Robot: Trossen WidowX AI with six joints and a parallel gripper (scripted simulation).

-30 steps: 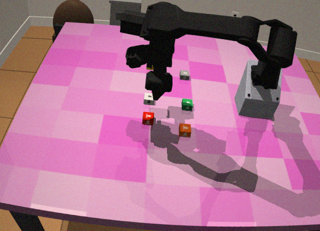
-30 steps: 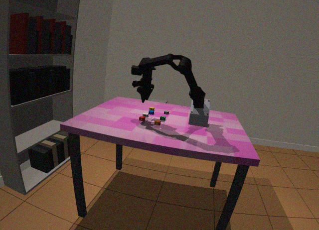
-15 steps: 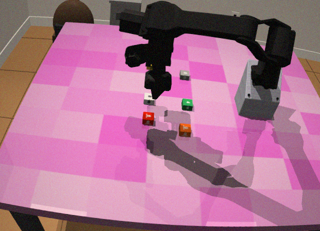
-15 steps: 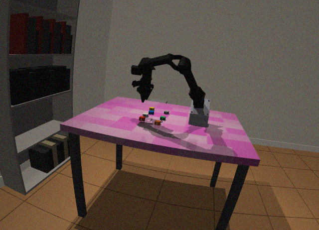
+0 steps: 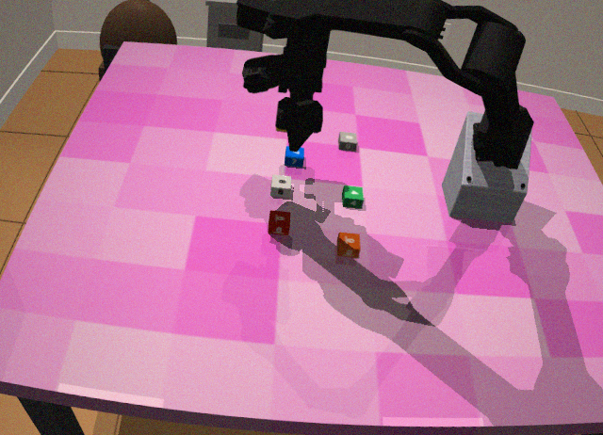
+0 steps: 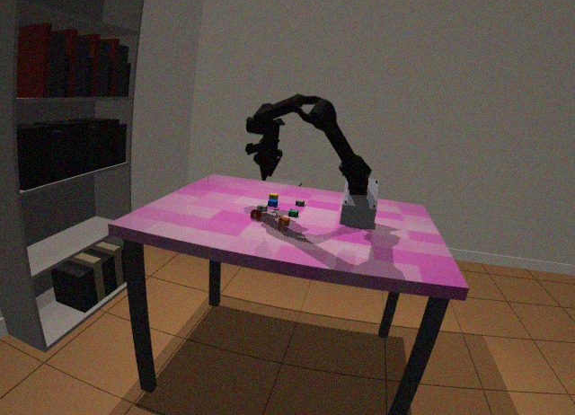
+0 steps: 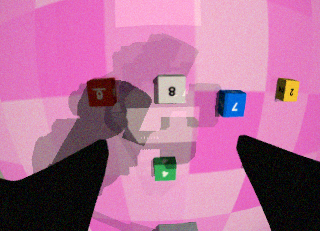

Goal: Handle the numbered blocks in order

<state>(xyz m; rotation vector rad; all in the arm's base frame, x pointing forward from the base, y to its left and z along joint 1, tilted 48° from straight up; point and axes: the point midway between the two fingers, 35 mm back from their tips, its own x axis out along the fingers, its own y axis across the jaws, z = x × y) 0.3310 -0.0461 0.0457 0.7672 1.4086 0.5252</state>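
Now: gripper tip 13 cm past the grey block, 14 cm to the left of it and 11 cm above it. Also, from my gripper tip: red block (2 cm ahead, 8 cm to the left, 11 cm below); then blue block (2 cm behind, 9 cm to the right, 11 cm below); then white block (1 cm ahead, 1 cm to the right, 11 cm below).
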